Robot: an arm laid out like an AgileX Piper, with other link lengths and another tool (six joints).
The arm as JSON. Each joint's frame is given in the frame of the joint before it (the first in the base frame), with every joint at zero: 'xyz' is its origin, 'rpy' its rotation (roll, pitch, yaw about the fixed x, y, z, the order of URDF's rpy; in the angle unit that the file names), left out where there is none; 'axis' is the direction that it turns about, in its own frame. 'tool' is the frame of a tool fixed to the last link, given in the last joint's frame.
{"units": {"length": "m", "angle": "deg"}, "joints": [
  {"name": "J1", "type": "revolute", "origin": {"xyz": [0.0, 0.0, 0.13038], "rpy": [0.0, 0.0, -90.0]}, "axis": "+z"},
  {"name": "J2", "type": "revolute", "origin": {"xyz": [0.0, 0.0, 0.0], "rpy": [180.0, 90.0, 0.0]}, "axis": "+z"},
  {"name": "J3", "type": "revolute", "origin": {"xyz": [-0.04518, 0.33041, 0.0], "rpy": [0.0, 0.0, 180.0]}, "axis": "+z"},
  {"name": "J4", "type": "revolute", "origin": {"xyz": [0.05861, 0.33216, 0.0], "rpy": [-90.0, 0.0, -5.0]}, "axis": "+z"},
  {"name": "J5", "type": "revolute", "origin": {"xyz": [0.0, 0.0, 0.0], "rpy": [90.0, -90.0, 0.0]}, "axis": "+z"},
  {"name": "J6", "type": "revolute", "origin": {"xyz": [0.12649, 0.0, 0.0], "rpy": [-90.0, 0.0, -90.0]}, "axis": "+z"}
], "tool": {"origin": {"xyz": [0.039, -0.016, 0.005], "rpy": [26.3, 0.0, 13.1]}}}
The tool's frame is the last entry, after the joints.
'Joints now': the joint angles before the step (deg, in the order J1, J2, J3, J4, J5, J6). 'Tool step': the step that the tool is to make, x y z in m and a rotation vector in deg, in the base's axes. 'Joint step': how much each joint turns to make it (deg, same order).
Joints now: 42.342 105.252 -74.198 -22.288 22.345 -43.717
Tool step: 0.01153 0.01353 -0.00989 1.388 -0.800 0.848
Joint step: -0.001 3.266 -2.406 0.058 -2.579 0.000
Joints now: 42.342 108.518 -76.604 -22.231 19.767 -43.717
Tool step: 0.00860 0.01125 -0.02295 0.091 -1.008 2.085
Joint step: -0.001 3.782 -1.261 -1.088 -3.667 -0.459
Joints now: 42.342 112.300 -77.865 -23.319 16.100 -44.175
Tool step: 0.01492 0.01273 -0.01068 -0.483 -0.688 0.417
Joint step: 0.000 3.838 -4.069 -0.974 0.058 0.056
